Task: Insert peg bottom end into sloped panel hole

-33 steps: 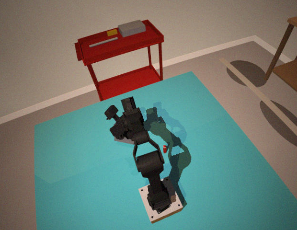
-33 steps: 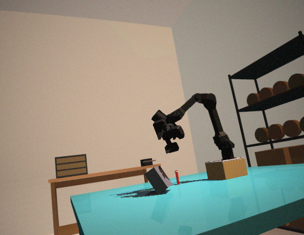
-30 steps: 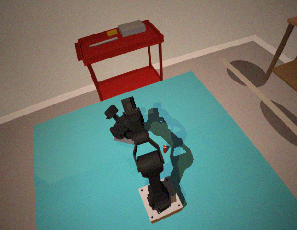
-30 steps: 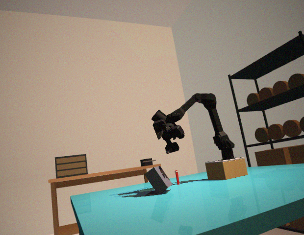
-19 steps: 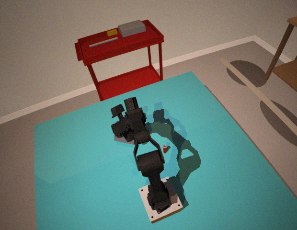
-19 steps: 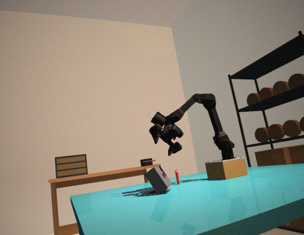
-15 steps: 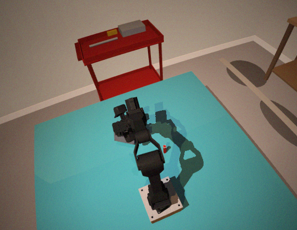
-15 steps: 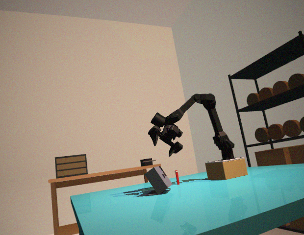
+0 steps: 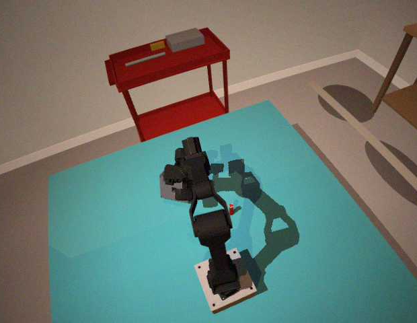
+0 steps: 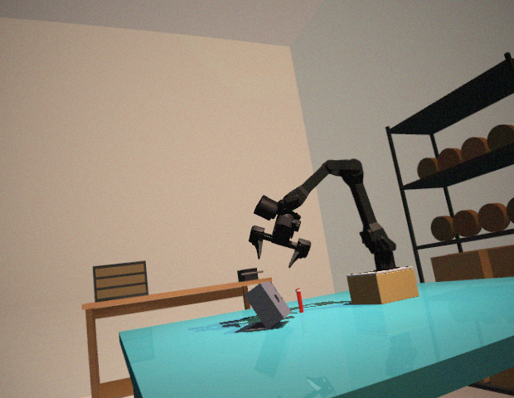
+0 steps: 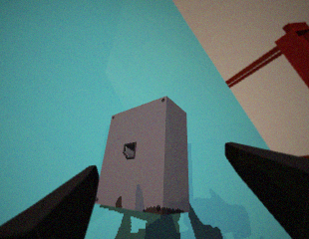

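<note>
Right now the red peg is 170 mm behind my gripper tip, 140 mm to the right of it and 120 mm below it. Also, from my gripper tip: grey sloped panel (40 mm ahead, 110 mm below).
</note>
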